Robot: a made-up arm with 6 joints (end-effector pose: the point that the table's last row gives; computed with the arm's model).
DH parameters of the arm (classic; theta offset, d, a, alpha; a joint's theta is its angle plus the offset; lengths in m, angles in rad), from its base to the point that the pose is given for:
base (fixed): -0.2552 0 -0.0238 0
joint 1: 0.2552 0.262 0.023 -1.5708
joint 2: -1.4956 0 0.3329 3.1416
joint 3: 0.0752 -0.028 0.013 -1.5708
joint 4: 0 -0.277 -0.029 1.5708
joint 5: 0 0.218 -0.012 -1.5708
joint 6: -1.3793 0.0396 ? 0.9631
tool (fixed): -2.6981 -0.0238 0 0
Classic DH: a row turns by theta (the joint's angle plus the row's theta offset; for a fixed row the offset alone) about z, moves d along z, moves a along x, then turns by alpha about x.
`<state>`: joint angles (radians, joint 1 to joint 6).
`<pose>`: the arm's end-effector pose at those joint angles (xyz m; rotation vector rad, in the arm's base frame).
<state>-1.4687 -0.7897 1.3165 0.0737 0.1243 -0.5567</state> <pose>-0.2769 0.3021 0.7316 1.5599 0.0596 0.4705</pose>
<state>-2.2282 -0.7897 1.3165 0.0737 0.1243 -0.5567</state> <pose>-0.0033 0.3955 0.7316 1.4544 -0.5170 -0.1309</pose>
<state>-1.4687 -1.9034 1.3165 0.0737 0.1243 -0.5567</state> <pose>-0.3003 0.5304 0.1611 0.4462 0.1955 0.4106</pose>
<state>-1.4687 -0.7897 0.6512 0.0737 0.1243 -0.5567</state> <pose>-0.2605 0.1415 0.7624 2.2246 -0.0508 0.4610</pose>
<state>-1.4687 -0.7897 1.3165 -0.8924 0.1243 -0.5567</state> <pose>-0.1385 0.1443 0.8331 1.5230 1.1166 0.7034</pose>
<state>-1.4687 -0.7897 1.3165 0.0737 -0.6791 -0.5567</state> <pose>-0.2774 0.3212 0.7244 2.3544 -0.0954 0.5251</pose>
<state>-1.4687 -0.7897 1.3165 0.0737 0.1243 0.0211</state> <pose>-0.2671 0.3145 0.7227 1.4429 -0.5655 0.3754</pose>
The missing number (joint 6, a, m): 0.0252
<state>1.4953 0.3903 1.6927 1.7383 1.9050 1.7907</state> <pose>-0.0254 0.0517 0.8873 1.1278 -1.6119 2.1674</pose>
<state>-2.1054 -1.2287 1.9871 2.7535 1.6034 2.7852</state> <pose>0.4279 0.4078 0.2397 2.0648 -0.6727 -0.3945</pose>
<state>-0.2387 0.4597 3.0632 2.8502 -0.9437 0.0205</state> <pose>-0.0429 0.2746 0.6171 -1.2200 1.8854 -0.6945</pose>
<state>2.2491 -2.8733 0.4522 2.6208 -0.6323 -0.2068</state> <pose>-0.0060 -0.3902 -0.2376 -1.6075 -0.4838 0.3199</pose>
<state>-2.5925 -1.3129 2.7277 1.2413 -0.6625 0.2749</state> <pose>0.1878 0.1898 0.0174 -0.2945 -0.9947 0.7854</pose>
